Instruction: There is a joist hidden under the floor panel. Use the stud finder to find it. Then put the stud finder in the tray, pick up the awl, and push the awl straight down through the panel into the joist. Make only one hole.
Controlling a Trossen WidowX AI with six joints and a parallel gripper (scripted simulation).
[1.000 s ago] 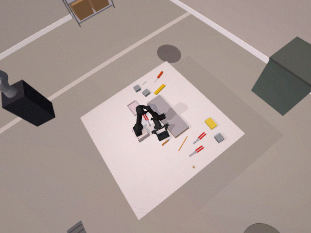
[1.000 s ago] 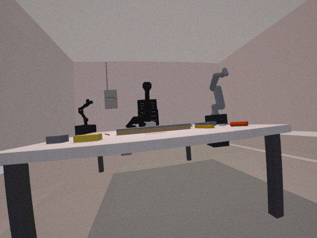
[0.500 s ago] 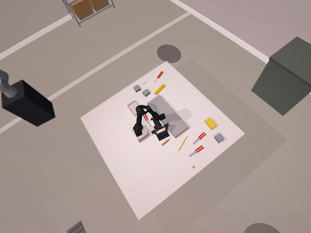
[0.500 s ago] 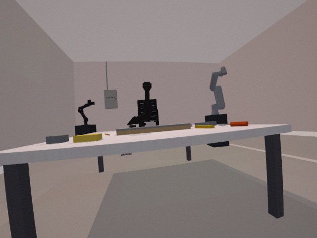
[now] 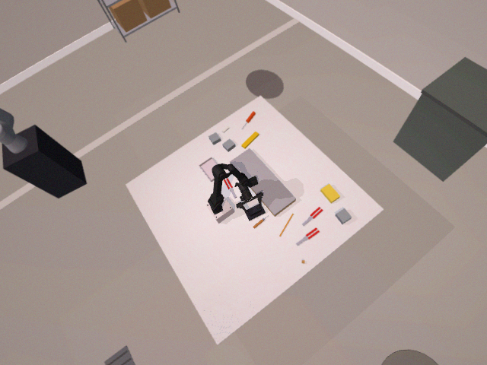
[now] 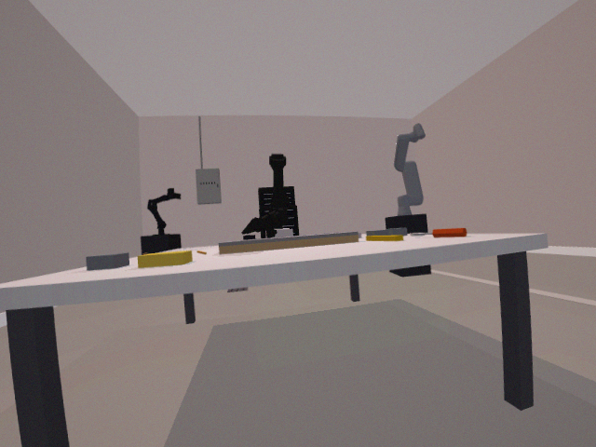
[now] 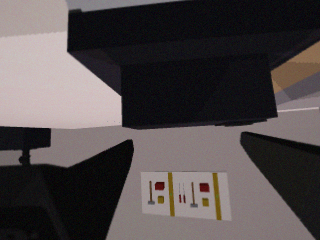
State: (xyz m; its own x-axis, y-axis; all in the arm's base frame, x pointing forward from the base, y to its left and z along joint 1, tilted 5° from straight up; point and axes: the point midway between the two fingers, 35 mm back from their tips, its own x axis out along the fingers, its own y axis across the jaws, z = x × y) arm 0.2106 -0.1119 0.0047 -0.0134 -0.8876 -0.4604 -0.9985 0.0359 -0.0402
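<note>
Right now the stud finder is 20 mm ahead of my gripper tip, 20 mm to the left of it and 20 mm below it. Round my gripper tip: orange pencil: 140 mm ahead, 150 mm to the right, 60 mm below; awl: 20 mm ahead, 50 mm to the right, 60 mm below; square light: 30 mm ahead, 20 mm to the left, 10 mm below.
</note>
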